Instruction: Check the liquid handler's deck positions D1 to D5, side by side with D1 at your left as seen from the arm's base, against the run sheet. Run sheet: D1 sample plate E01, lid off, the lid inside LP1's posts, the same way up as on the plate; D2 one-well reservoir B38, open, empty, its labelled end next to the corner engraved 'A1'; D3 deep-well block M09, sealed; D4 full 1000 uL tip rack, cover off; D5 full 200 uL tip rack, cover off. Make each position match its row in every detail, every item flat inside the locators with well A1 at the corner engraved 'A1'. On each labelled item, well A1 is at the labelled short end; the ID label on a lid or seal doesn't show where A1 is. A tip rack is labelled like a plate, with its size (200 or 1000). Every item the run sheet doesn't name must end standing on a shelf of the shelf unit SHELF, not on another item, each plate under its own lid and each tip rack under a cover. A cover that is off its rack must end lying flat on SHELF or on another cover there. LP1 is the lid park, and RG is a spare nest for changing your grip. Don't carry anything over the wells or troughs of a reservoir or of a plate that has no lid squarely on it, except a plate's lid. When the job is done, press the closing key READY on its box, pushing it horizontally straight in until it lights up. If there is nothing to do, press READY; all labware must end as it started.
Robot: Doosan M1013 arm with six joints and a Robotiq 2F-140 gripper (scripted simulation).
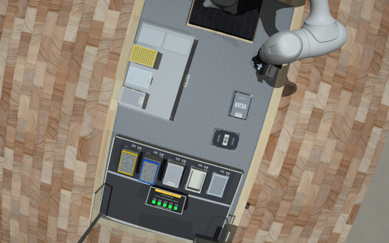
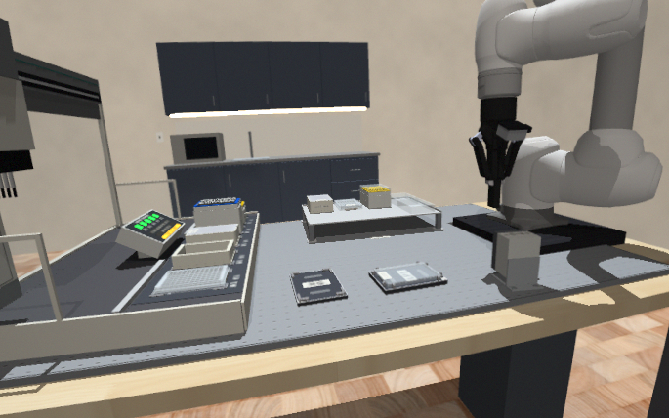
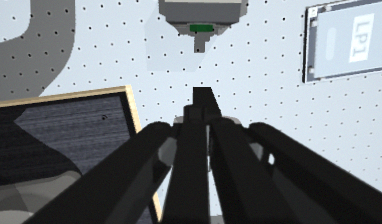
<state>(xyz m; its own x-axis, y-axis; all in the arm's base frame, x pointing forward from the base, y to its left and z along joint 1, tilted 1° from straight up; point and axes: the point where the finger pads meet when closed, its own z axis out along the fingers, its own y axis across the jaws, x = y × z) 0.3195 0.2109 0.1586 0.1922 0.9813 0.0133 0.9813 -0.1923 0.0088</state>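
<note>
The ready box is 20 mm ahead of my hand, 80 mm to the left of it and 110 mm below it. The rest, counted from my hand: clear sample plate 680 mm ahead, 20 mm to the right, 110 mm below; clear lid 230 mm ahead, 10 mm to the left, 160 mm below; shelf unit 150 mm ahead, 470 mm to the right, 120 mm below.
</note>
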